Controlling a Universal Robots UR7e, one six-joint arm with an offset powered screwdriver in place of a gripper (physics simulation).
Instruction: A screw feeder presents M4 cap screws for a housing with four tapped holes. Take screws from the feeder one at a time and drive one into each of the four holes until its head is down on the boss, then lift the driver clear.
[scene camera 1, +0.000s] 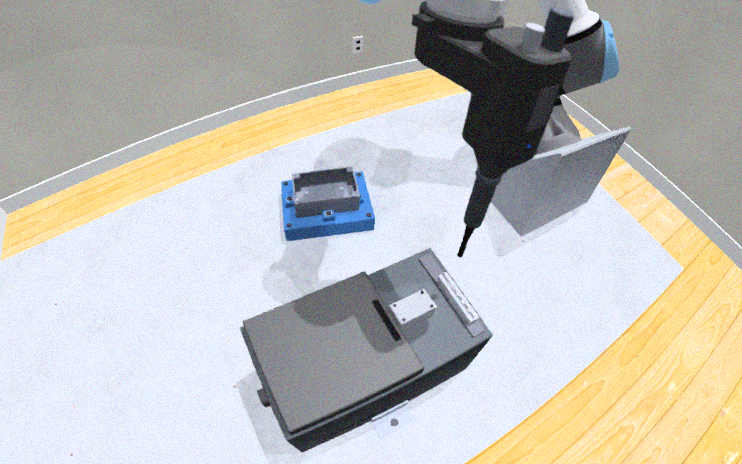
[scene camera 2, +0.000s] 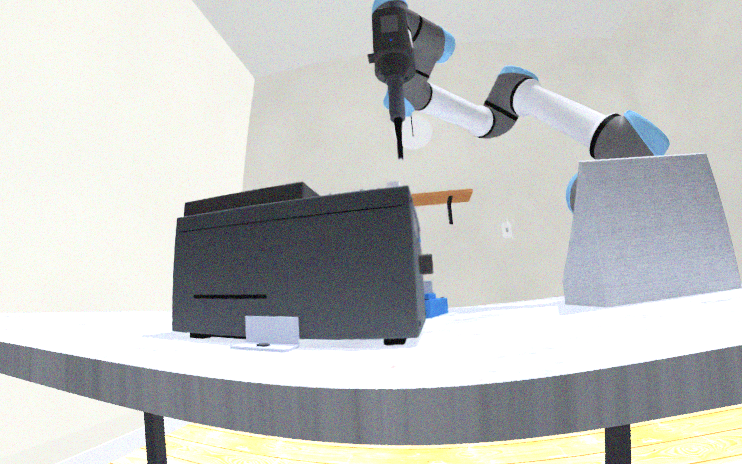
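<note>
My screwdriver (scene camera 1: 460, 253) (scene camera 2: 400, 157) points downward, its black tip in the air above the feeder's right end in scene camera 2. Whether a screw sits on the tip is too small to tell. The dark grey screw feeder (scene camera 1: 328, 355) (scene camera 2: 295, 262) stands on the table, with a small white block (scene camera 1: 411, 306) and a light slotted strip (scene camera 1: 458, 298) on its top. The grey open-topped housing (scene camera 1: 328, 205) sits on a blue fixture (scene camera 1: 328, 227) (scene camera 2: 436, 306), behind the feeder in scene camera 1. The screw state of its corner holes is too small to make out.
A grey metal panel (scene camera 1: 563, 188) (scene camera 2: 651, 229) stands by the arm's base, right of the fixture. A small clear bracket (scene camera 1: 391, 419) (scene camera 2: 271, 329) with a dark dot stands by the feeder's near side. An orange board (scene camera 2: 443, 196) shows behind the feeder.
</note>
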